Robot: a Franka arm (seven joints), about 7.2 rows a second.
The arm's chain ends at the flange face. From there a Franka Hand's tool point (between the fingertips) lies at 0.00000 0.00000 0.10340 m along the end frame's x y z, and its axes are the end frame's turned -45 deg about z.
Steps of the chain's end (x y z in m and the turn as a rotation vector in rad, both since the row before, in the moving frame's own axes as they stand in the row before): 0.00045 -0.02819 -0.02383 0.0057 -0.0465 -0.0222; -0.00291 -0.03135 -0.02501 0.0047 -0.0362 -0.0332; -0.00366 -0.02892 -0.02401 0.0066 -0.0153 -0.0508; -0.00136 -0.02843 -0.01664 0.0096 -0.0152 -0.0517; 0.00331 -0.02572 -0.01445 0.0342 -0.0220 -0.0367; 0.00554 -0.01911 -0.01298 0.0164 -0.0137 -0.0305
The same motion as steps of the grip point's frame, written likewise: 0.01723 -0.02340 -0.02394 0.0369 -0.0288 -0.0222; 0.01776 -0.02718 -0.02508 0.0289 -0.0223 -0.0332; 0.01719 -0.02462 -0.02402 0.0155 -0.0062 -0.0508; 0.01869 -0.02287 -0.01666 0.0175 -0.0040 -0.0517; 0.02134 -0.01997 -0.01454 0.0397 0.0086 -0.0367; 0.01759 -0.01180 -0.01300 0.0213 0.0019 -0.0305
